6 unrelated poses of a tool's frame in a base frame.
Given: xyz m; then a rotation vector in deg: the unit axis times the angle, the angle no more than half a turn.
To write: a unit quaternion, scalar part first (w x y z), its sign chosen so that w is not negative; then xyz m. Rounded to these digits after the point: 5 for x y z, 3 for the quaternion.
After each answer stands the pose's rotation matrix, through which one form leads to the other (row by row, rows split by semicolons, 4 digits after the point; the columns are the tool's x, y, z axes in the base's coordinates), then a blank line. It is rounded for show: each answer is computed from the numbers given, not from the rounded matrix.
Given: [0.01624 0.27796 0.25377 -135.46 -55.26 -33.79]
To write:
[0.258 -0.872 -0.356 -0.217 0.01624 0.27796 0.25377]
0.6525 0.7320 0.1959; 0.5080 -0.6144 0.6037; 0.5623 -0.2944 -0.7728

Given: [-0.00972 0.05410 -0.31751 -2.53 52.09 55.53]
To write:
[0.787 -0.020 0.422 0.450 -0.00972 0.05410 -0.31751]
0.2397 -0.7251 0.6456; 0.6905 0.5947 0.4116; -0.6824 0.3471 0.6433

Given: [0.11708 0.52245 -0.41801 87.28 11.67 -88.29]
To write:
[0.464 0.620 0.083 -0.627 0.11708 0.52245 -0.41801]
0.1996 0.6849 -0.7007; -0.4793 -0.5555 -0.6795; -0.8546 0.4715 0.2175

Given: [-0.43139 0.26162 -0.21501 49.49 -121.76 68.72]
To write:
[0.273 0.321 -0.790 0.446 -0.43139 0.26162 -0.21501]
-0.6449 -0.7504 -0.1450; -0.2637 0.3965 -0.8793; 0.7174 -0.5288 -0.4536

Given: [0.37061 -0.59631 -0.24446 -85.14 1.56 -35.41]
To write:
[0.693 -0.665 0.012 -0.277 0.37061 -0.59631 -0.24446]
0.8466 0.3674 0.3851; -0.3999 -0.0385 0.9158; 0.3513 -0.9292 0.1144

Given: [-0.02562 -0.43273 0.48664 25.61 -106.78 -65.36]
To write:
[0.440 0.180 -0.750 -0.459 -0.02562 -0.43273 0.48664]
-0.5480 0.1341 -0.8257; -0.6743 0.5133 0.5309; 0.4951 0.8476 -0.1908

